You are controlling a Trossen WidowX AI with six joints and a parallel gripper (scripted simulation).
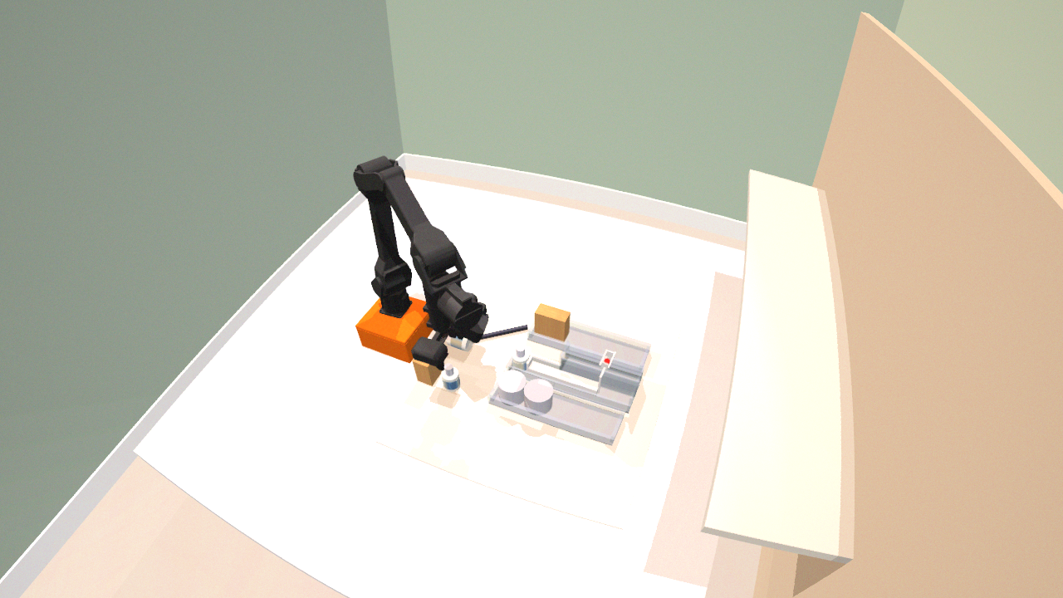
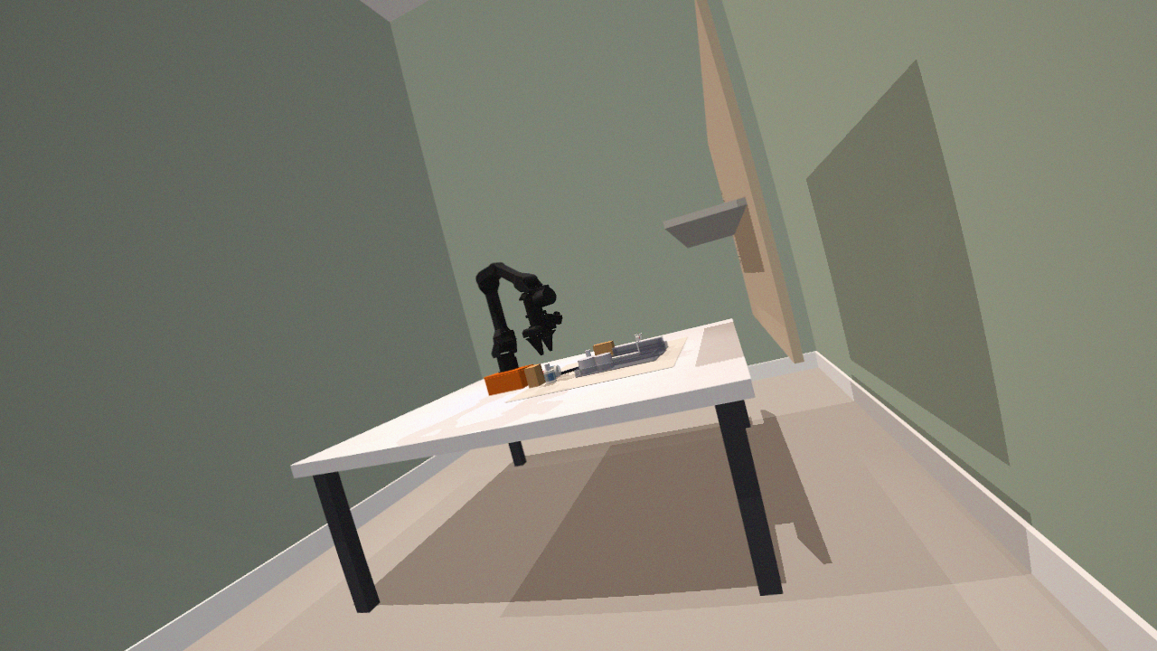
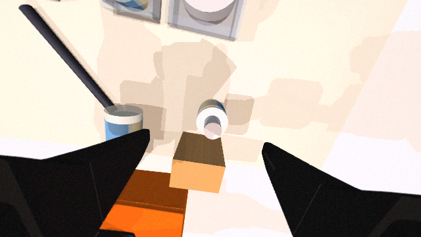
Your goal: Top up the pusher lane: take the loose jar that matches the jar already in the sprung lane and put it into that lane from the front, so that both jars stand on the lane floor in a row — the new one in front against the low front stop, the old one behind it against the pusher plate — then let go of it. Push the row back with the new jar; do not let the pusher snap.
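Now: gripper tip 7 cm past the wooden block, 1 cm to the right of it and 7 cm above it. The rest, counted from my gripper tip: red mark: 31 cm ahead, 11 cm to the left, 3 cm below; then sprung lane: 27 cm ahead, 10 cm to the left, 9 cm below; then dark rod: 4 cm ahead, 17 cm to the left, 10 cm below.
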